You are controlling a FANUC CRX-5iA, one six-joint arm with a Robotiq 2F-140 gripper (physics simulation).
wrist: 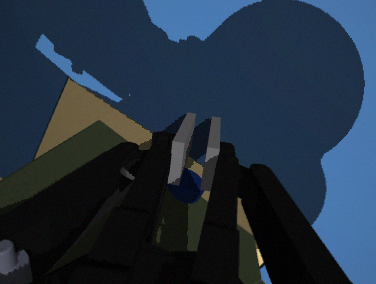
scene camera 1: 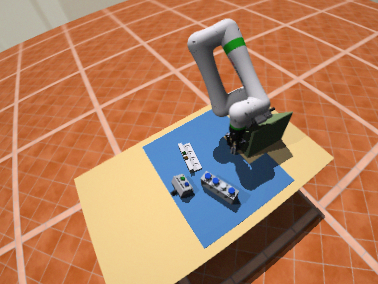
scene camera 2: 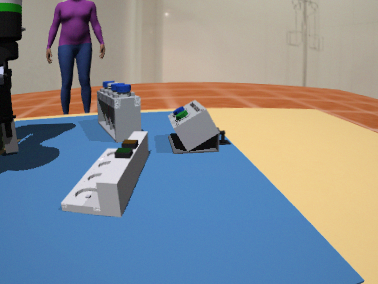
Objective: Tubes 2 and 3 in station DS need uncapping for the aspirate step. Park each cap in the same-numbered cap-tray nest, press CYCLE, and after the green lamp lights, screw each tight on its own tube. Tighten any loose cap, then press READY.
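Places are measured from the arm's base along level axes (x ahead, y left, z up), in metres.
Where they show: gripper, fingertip midpoint: point(wrist: 201, 131) point(scene camera 1: 233, 152) point(scene camera 2: 12, 150); arm's base, origin of the base link: point(scene camera 1: 256, 123).
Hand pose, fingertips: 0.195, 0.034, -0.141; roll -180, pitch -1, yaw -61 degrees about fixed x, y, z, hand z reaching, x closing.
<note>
Things, the pixels of their top centre, and the offset from my fingertips, as dx, dy, dz. "*": a spot on its surface instead. Level surfaces: height alone.
- tube rack, middle of its top: point(scene camera 2: 115, 90) point(scene camera 1: 219, 183) +0.229, +0.171, +0.097
- blue mat, its level: dz -0.005
- tube, middle of its top: point(scene camera 1: 223, 185) +0.219, +0.195, +0.114
- white cap tray, middle of its top: point(scene camera 2: 109, 145) point(scene camera 1: 189, 153) +0.264, -0.127, +0.048
- amber block, surface spot: point(scene camera 2: 130, 143) * +0.296, -0.119, +0.047
- button box, middle of its top: point(scene camera 2: 191, 103) point(scene camera 1: 180, 182) +0.406, +0.038, +0.078
- blue cap, middle of its top: point(wrist: 183, 195) -0.048, -0.020, +0.025
- yellow table top, its level: dz -0.009
The tube rack point(scene camera 1: 213, 190) point(scene camera 2: 126, 120) stands on the blue mat point(scene camera 1: 213, 223). Three of its tubes wear blue caps, and one tube point(scene camera 1: 223, 185) shows a white open top. The white cap tray point(scene camera 1: 195, 166) point(scene camera 2: 122, 183) has empty nests and a green point(scene camera 2: 123, 152) and an amber block point(scene camera 2: 130, 143) at one end. The button box point(scene camera 1: 180, 190) point(scene camera 2: 198, 131) carries a green and a blue button. My gripper point(scene camera 1: 233, 149) point(wrist: 201, 131) is shut and empty, low over the mat beside the green panel point(scene camera 1: 268, 134). In the wrist view a blue cap point(wrist: 186, 191) lies behind the fingers, at the panel's foot.
The green panel point(wrist: 75, 152) leans upright at the mat's back right, close behind my gripper. A person point(scene camera 2: 74, 45) in a purple top stands beyond the table. The yellow table top point(scene camera 1: 122, 232) extends left of the mat.
</note>
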